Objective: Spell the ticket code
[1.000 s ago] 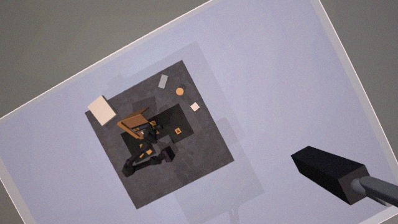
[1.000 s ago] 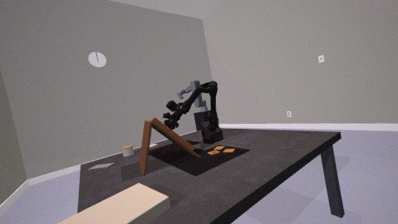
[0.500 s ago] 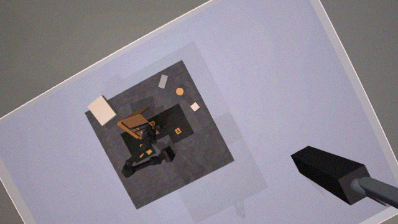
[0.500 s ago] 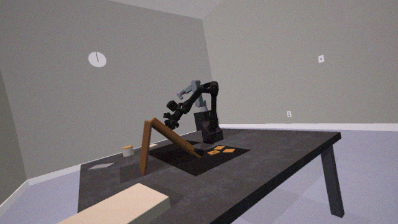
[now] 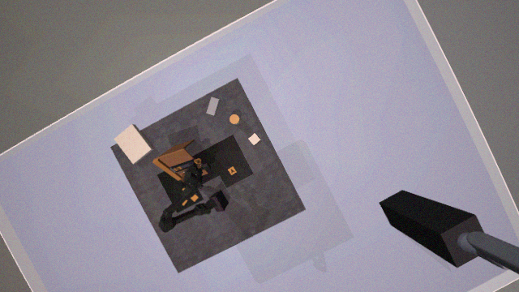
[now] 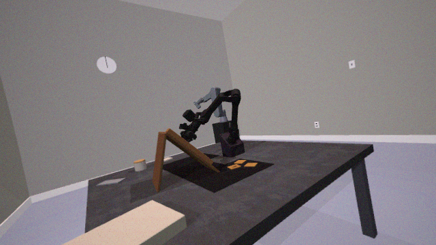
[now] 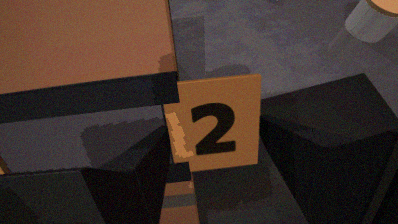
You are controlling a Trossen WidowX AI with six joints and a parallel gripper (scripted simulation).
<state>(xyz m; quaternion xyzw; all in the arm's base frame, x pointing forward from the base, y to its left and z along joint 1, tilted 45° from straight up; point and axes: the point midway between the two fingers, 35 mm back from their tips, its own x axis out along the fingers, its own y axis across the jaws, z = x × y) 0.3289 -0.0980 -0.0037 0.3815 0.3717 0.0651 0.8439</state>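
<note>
Right now the white ticket is 4 cm behind my gripper tip, 14 cm to the left of it and 8 cm below it. The rest, counted from my gripper tip: letter tile right at my gripper tip; then black mat 15 cm behind, 7 cm to the left, 15 cm below; then small white square 6 cm behind, 46 cm to the right, 15 cm below.
</note>
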